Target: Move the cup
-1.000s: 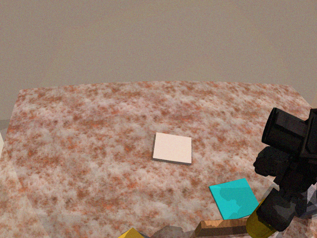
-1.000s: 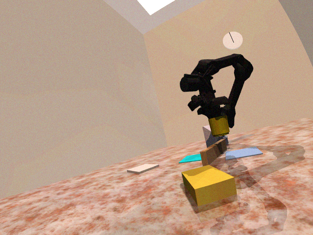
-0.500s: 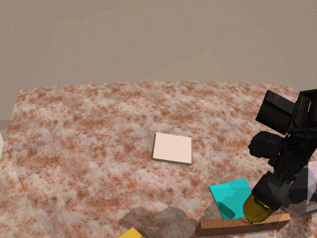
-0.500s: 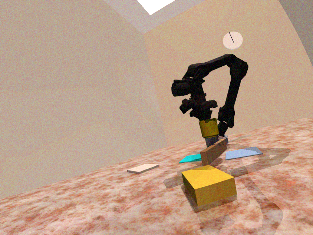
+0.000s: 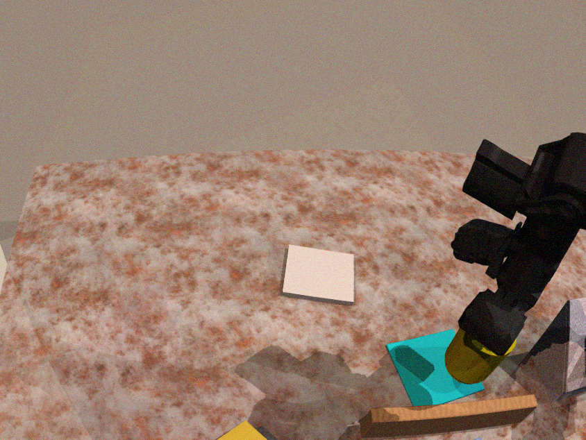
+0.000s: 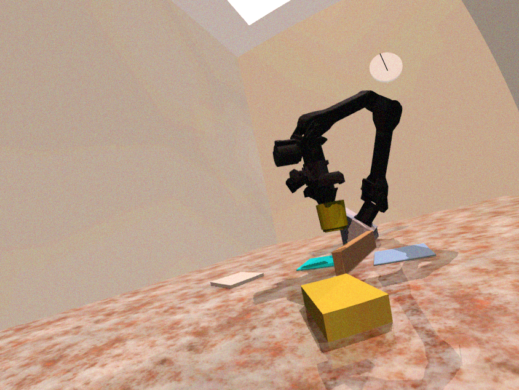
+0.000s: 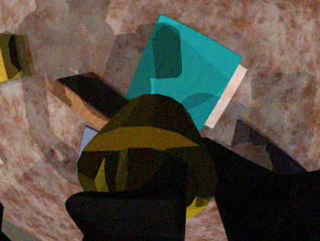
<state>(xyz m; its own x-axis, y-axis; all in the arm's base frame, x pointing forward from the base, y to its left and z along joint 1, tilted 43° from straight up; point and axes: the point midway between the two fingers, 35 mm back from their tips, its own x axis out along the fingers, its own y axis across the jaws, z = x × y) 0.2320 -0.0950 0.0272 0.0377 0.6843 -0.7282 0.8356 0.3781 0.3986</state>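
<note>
Now: the teal pad 12 cm below my gripper tip, 3 cm to the right of it and 1 cm ahead of it. Round my gripper tip: wooden bar (9 cm below, 6 cm to the left, 3 cm ahead); blue pad (16 cm to the left, 12 cm below, 5 cm ahead); yellow cup (2 cm to the left, 2 cm ahead).
</note>
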